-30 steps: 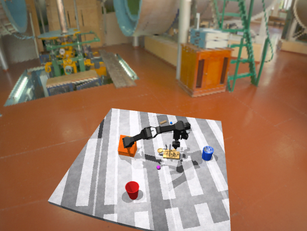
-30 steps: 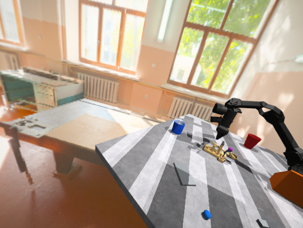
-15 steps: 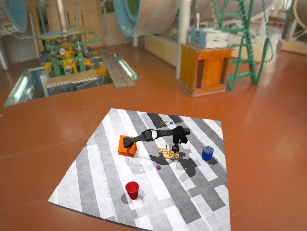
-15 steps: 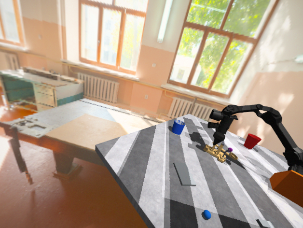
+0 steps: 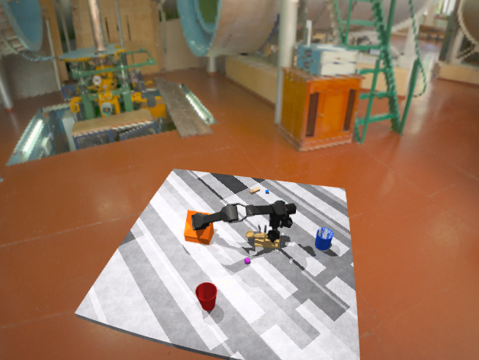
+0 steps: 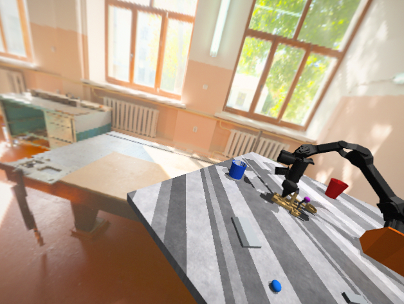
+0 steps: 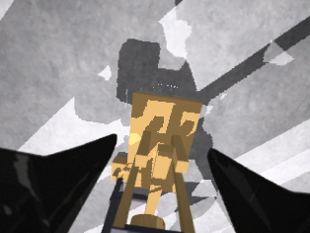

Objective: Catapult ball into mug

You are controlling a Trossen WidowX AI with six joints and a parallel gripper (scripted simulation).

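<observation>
Now: the purple ball 12 cm behind my gripper tip, 17 cm to the right of it and 4 cm below it. From my gripper tip the other things lie so: blue mug (28 cm ahead, 2 cm to the left, 2 cm below); grey flat plate (5 cm ahead, 36 cm to the left, 5 cm below); wooden catapult (7 cm behind, 1 cm to the left).
</observation>
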